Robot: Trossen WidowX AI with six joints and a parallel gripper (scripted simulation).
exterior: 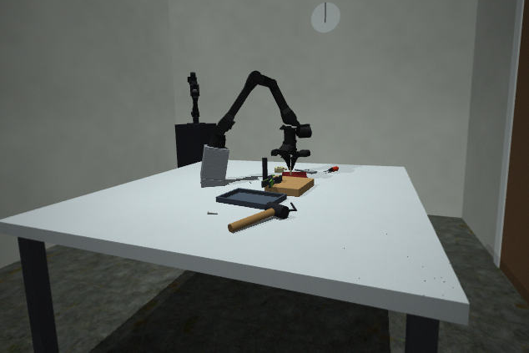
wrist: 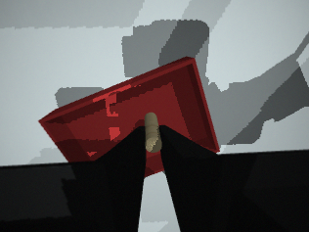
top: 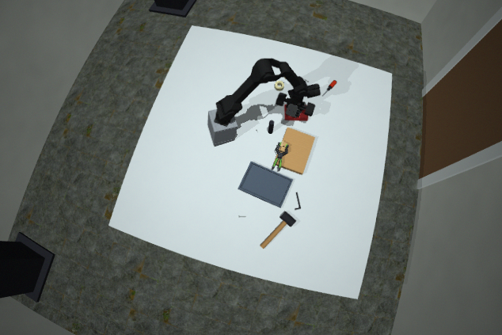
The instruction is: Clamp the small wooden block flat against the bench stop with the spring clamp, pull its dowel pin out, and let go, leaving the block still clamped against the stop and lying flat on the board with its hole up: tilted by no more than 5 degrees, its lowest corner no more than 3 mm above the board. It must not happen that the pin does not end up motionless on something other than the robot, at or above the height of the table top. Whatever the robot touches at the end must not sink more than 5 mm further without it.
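The red tray is 7 cm below my hand, 1 cm to the left of it and 1 cm ahead of it. Also, from my hand: dowel pin 4 cm below; then scraper 18 cm to the left, 7 cm below, 3 cm ahead; then small wooden block 20 cm to the right, 4 cm below.
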